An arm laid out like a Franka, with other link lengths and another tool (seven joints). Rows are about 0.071 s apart.
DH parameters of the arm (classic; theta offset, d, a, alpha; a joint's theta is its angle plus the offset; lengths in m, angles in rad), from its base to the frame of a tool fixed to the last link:
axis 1: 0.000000 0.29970 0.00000 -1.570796
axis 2: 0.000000 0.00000 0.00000 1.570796
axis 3: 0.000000 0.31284 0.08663 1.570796
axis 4: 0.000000 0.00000 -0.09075 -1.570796
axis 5: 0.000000 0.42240 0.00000 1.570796
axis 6: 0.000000 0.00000 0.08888 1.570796
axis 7: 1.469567 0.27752 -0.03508 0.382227
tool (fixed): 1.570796 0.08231 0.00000 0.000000
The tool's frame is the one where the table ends.
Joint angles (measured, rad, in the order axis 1, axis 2, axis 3, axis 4, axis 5, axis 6, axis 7), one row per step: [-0.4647, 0.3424, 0.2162, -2.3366, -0.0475, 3.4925, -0.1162]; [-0.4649, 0.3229, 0.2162, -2.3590, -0.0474, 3.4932, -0.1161]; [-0.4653, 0.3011, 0.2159, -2.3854, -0.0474, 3.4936, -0.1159]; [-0.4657, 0.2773, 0.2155, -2.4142, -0.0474, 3.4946, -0.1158]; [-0.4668, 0.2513, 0.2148, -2.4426, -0.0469, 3.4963, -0.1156]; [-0.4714, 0.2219, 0.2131, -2.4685, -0.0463, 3.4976, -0.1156]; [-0.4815, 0.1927, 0.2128, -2.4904, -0.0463, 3.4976, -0.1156]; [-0.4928, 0.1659, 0.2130, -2.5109, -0.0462, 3.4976, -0.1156]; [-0.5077, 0.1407, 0.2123, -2.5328, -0.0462, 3.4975, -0.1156]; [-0.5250, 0.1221, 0.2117, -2.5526, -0.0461, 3.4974, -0.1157]
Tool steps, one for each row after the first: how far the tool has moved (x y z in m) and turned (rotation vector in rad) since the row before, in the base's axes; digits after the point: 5 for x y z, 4 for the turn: [-0.00653, 0.00160, 0.00148, -0.0030, 0.0035, 0.0012]; [-0.00816, 0.00164, 0.00058, -0.0031, 0.0056, 0.0009]; [-0.00894, 0.00167, 0.00069, -0.0036, 0.0056, 0.0009]; [-0.00847, 0.00042, 0.00262, -0.0046, 0.0026, -0.0008]; [-0.00742, -0.00370, 0.00620, -0.0070, -0.0024, -0.0055]; [-0.00645, -0.00703, 0.00786, -0.0077, -0.0048, -0.0094]; [-0.00652, -0.00743, 0.00680, -0.0069, -0.0040, -0.0104]; [-0.00837, -0.01017, 0.00457, -0.0059, -0.0010, -0.0149]; [-0.00911, -0.01134, 0.00105, -0.0033, 0.0028, -0.0174]
